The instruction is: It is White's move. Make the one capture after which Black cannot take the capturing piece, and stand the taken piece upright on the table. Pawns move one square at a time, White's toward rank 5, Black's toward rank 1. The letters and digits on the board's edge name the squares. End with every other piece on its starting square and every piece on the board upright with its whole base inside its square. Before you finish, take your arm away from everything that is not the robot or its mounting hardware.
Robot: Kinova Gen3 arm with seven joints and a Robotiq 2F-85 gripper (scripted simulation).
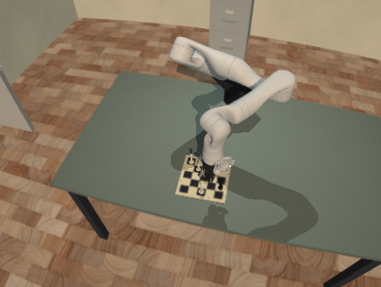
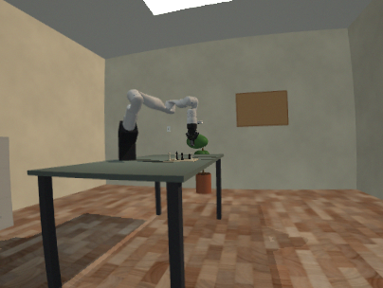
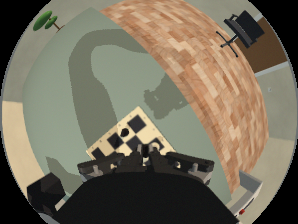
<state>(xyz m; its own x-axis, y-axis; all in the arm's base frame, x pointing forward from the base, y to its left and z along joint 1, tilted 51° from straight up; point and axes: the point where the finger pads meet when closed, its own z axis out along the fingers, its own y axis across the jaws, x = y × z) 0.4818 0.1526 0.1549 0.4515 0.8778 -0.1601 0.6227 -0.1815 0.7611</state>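
My hand is 100 mm above the white piece and 40 mm to the left of it. The rest, counted from my hand: black piece 10 mm below; white chess piece 140 mm behind, 110 mm to the right, 90 mm below; chessboard 130 mm below, 70 mm behind, 40 mm to the right.
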